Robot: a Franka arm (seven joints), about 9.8 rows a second.
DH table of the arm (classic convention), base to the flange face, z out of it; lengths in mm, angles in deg. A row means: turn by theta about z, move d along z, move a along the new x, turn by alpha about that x. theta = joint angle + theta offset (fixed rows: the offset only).
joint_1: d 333  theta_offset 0  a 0  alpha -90
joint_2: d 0  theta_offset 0  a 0  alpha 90
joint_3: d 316  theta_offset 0  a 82.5  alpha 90
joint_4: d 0  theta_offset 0  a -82.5  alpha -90
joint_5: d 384  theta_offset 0  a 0  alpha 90
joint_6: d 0  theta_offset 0  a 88  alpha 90
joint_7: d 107  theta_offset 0  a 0  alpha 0
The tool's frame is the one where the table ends.
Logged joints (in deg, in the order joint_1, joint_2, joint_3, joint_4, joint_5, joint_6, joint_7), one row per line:
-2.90, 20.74, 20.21, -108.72, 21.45, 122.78, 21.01
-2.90, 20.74, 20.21, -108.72, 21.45, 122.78, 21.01
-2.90, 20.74, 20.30, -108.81, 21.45, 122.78, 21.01
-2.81, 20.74, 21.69, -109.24, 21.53, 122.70, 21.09
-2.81, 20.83, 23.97, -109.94, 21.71, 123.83, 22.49
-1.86, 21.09, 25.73, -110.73, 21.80, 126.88, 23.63
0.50, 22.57, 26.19, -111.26, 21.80, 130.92, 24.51
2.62, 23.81, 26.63, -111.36, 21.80, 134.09, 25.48
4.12, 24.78, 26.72, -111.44, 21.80, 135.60, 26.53
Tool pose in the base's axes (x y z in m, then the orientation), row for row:
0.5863, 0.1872, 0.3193, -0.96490, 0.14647, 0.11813, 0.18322
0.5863, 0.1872, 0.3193, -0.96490, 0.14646, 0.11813, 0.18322
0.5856, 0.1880, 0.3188, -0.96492, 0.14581, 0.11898, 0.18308
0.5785, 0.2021, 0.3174, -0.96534, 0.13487, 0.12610, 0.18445
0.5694, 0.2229, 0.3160, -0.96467, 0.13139, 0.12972, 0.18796
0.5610, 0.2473, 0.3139, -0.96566, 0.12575, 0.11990, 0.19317
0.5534, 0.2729, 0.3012, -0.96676, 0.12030, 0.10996, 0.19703
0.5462, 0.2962, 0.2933, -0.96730, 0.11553, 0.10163, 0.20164
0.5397, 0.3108, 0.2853, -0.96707, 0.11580, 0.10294, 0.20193
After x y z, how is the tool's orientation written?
As a quaternion, x y z w.
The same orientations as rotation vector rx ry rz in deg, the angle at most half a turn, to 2 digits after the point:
-155.95, 23.67, 19.09
-155.95, 23.67, 19.09
-155.96, 23.57, 19.23
-155.92, 21.78, 20.37
-155.51, 21.18, 20.91
-155.23, 20.21, 19.27
-155.09, 19.30, 17.64
-154.79, 18.49, 16.26
-154.73, 18.53, 16.47

